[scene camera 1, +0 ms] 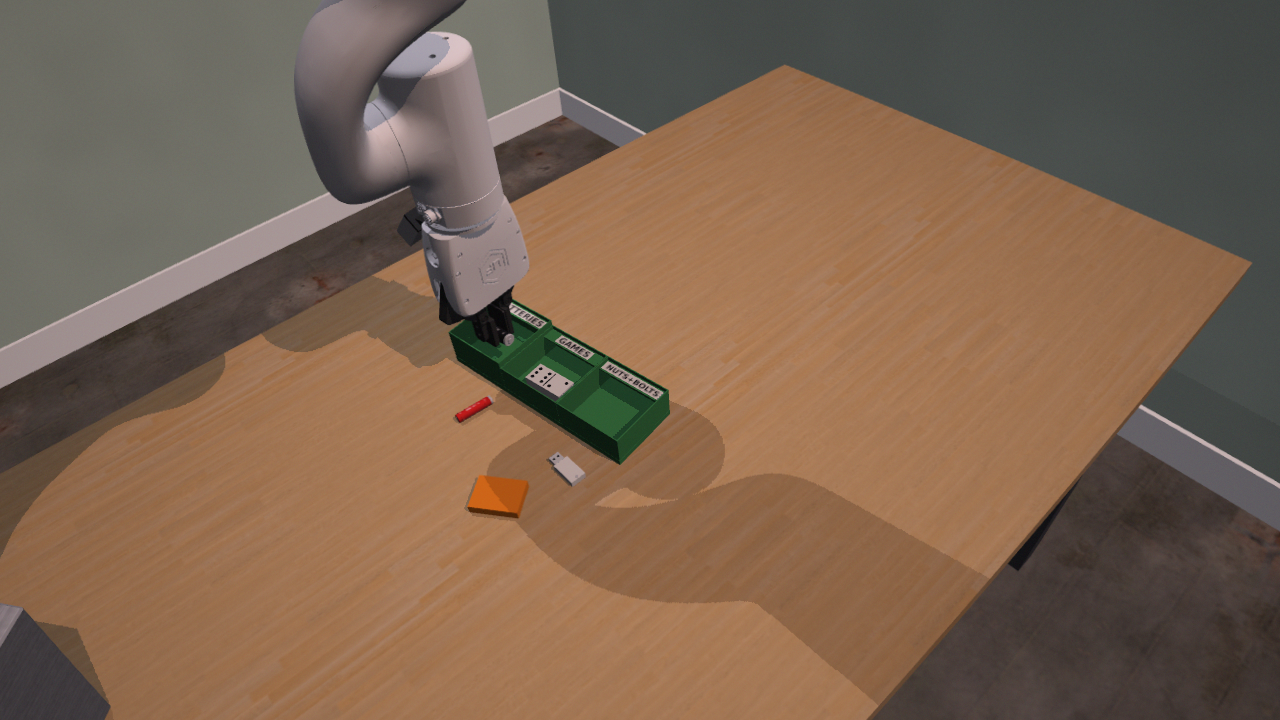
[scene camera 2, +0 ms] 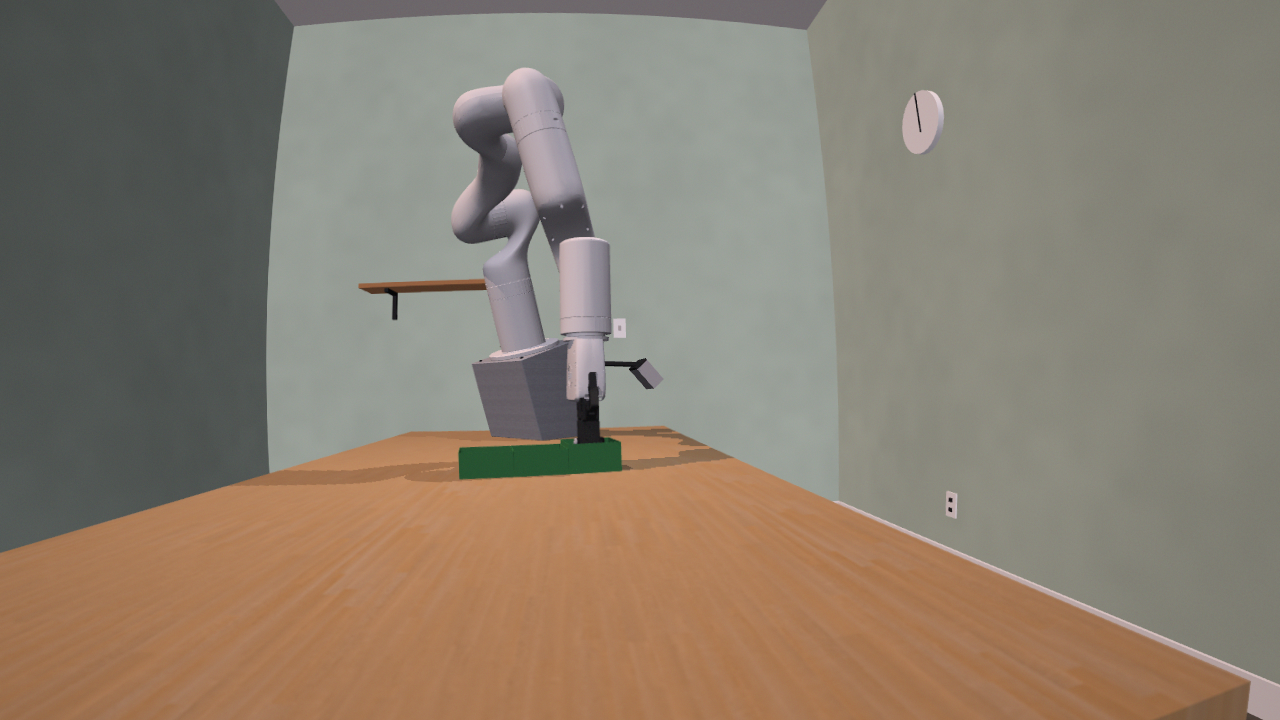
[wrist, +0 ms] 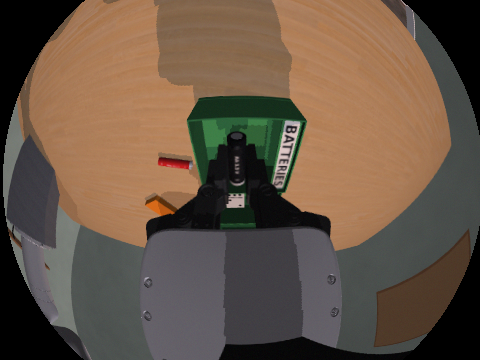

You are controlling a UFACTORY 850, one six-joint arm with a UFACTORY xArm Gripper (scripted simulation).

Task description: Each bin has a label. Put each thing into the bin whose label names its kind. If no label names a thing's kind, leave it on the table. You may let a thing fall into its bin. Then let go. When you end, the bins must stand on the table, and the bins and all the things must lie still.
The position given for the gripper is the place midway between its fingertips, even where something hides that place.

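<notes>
The gripper (scene camera 1: pixel 496 335) appears in scene camera 2 as well (scene camera 2: pixel 588 445), and the wrist view has the gripper too (wrist: pixel 236 157). With it in the scene are a black battery (wrist: pixel 236 141), a white domino (scene camera 1: pixel 545 379) and an orange flat block (scene camera 1: pixel 497 496). There is also a tray (scene camera 1: pixel 613 408), which can be found again in scene camera 2 (scene camera 2: pixel 566 458) and in the wrist view (wrist: pixel 259 117).
</notes>
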